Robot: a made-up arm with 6 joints.
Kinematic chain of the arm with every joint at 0, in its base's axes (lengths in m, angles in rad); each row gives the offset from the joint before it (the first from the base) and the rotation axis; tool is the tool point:
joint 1: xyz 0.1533 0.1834 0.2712 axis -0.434 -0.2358 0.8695
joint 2: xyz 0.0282 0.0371 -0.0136 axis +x
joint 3: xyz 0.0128 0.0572 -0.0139 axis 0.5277 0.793 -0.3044
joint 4: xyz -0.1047 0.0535 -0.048 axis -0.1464 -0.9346 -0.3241
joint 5: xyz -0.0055 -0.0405 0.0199 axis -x
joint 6: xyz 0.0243 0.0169 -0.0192 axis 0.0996 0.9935 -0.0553
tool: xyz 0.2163 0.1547 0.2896
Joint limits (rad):
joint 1: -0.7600..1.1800
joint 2: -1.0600..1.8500
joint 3: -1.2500..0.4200
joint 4: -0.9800..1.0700
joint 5: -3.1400..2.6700
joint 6: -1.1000..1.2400
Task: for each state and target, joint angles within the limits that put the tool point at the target. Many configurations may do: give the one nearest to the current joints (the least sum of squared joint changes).
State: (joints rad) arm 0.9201 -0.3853 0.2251 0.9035 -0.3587 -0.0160
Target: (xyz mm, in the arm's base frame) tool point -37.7 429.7 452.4
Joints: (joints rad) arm 1.0090 -0.3555 0.2336 0.5868 -0.5896 0.1744
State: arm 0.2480 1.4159 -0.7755 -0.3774 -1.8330 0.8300
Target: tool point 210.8 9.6 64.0
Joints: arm -0.2256 1.6332 -0.5004 0.4190 -2.0392 0.2367
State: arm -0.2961 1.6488 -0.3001 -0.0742 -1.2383 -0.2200
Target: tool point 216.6 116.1 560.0
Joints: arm 0.1121 0.9680 -0.6862 -0.1894 -0.6417 -0.0197
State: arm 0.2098 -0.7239 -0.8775 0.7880 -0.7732 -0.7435
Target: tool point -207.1 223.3 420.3
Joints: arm 0.1379 -0.4929 -0.3044 0.7207 -1.0355 -0.5789
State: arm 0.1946 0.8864 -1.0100 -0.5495 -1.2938 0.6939
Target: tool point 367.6 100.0 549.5
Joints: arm -0.2158 1.2154 -1.2500 -0.3579 -1.2461 0.7339
